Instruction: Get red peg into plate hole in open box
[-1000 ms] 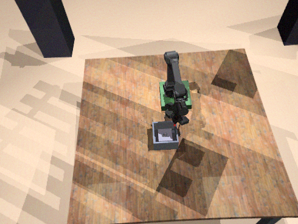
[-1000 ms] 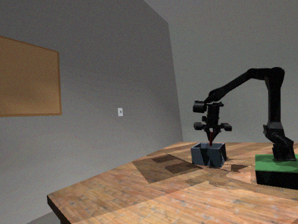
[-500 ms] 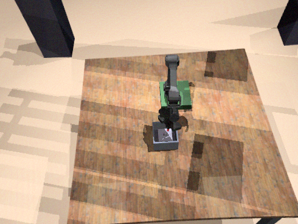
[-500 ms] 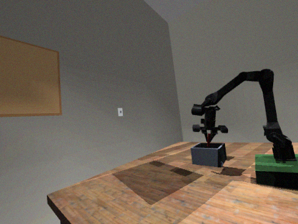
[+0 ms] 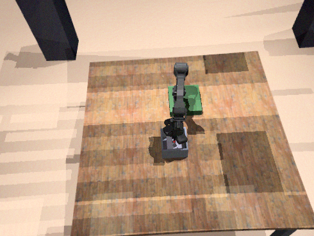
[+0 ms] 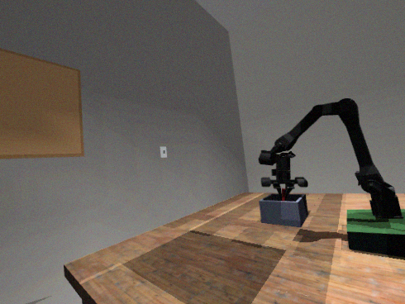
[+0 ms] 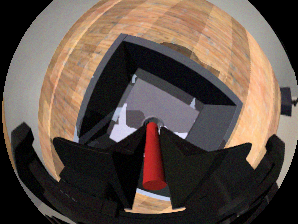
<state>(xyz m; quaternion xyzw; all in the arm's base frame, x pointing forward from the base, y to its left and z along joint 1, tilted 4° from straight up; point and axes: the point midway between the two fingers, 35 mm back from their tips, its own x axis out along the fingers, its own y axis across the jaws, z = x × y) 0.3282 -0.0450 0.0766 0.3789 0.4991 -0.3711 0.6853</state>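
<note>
The red peg is 1 cm to the left of my gripper tip. Round my gripper tip: grey box 6 cm below; white plate 4 cm below.
</note>
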